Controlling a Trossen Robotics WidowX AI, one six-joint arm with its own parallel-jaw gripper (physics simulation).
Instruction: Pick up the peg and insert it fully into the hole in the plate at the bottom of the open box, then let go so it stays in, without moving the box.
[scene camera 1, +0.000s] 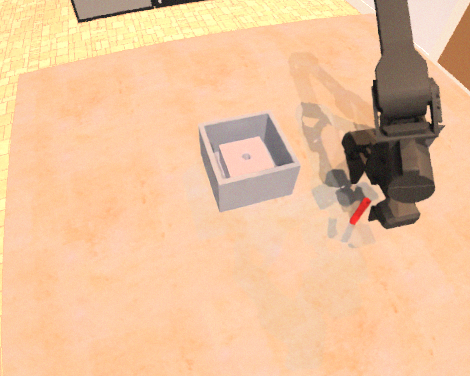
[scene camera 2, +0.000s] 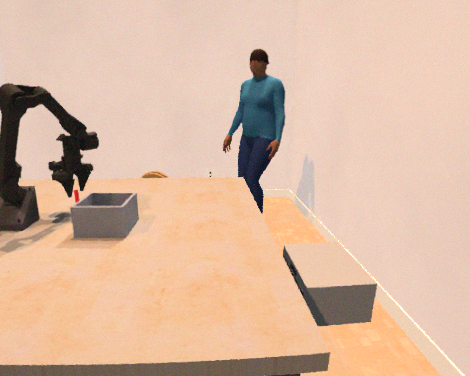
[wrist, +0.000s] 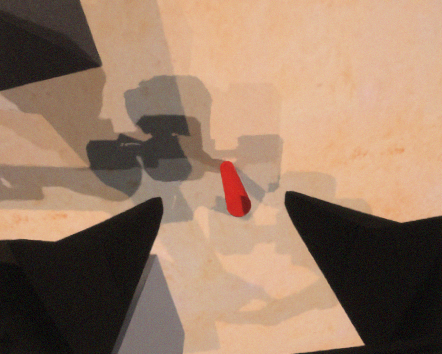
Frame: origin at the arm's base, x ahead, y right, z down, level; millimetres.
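Where they show: gripper, between the fingertips: (scene camera 1: 361, 201) (scene camera 2: 76, 194) (wrist: 224, 200); arm's base, origin of its link: (scene camera 2: 15, 197).
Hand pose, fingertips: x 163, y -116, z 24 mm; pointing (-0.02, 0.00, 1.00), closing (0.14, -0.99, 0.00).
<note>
Things, the pixels of their top centre, and the offset from my fingertips. "*": a spot on its surface instead. Level surfaces: height alone.
- red peg, centre of its top: (wrist: 239, 206) (scene camera 1: 367, 200) (scene camera 2: 76, 190) dz -13, dx -2, dy -8 mm
- grey open box, centre of its top: (scene camera 1: 247, 143) (scene camera 2: 105, 199) dz -31, dx +168, dy +176 mm
- pale pink plate, centre of its top: (scene camera 1: 246, 155) dz +6, dx +168, dy +176 mm
- small round hole, a spot on its surface: (scene camera 1: 246, 156) * dz +19, dx +164, dy +184 mm
- table, height of its surface: dz +67 mm
The red peg (scene camera 1: 360, 211) (scene camera 2: 76, 195) (wrist: 235, 190) stands upright on the table beside the box; its lower end is hidden behind the box in scene camera 2. The grey open box (scene camera 1: 257, 188) (scene camera 2: 99, 223) (wrist: 156, 305) holds a pale pink plate (scene camera 1: 232, 150) with a small round hole (scene camera 1: 246, 156) near its middle. My gripper (scene camera 1: 364, 199) (scene camera 2: 76, 192) (wrist: 224, 200) is open and empty, pointing down with its fingertips around the height of the peg's top. In the wrist view the peg shows between and slightly beyond the fingertips, touching neither.
The arm's base (scene camera 2: 22, 210) (wrist: 40, 45) stands on the table (scene camera 1: 125, 280) (scene camera 2: 200, 300) near the peg. Shadows of the arm fall around the peg. A person (scene camera 2: 262, 110) stands behind the table, and a grey block (scene camera 2: 345, 300) is beyond its right edge.
</note>
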